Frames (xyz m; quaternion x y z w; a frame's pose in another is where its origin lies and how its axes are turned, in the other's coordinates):
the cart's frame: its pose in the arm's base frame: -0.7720 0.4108 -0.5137 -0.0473 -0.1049 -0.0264 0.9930
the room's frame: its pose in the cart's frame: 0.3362 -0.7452 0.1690 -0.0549 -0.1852 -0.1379 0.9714
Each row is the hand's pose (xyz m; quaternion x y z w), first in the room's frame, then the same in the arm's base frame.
Working: the room's frame: its pose in the arm's base frame: -0.5249 -0.3275 -0.2124 -0.0909 -0.2909 -0.1596 0.9390

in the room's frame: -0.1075 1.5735 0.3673 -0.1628 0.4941 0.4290 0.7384
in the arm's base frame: -0.2440 1.2632 -0.0977 -0.2659 0.3141 0.1927 0.8908
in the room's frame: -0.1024 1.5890 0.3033 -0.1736 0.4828 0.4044 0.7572
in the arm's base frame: -0.2014 1.2595 -0.1481 -0.2724 0.2975 0.1645 0.9001
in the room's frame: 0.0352 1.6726 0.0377 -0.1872 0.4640 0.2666 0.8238
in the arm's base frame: 0.0727 1.2335 -0.2917 -0.2541 0.2501 0.0222 0.9340
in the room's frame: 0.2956 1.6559 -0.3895 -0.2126 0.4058 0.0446 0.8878
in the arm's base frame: 0.4909 1.0411 -0.4884 -0.2285 0.1608 -0.1985 0.9394
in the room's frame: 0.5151 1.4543 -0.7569 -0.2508 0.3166 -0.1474 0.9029
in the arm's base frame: 0.7810 0.7021 -0.6456 -0.2241 0.0613 -0.3842 0.8935
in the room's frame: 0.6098 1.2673 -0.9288 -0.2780 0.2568 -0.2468 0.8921
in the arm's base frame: 0.8779 0.4590 -0.7165 -0.2293 0.0036 -0.4783 0.8477
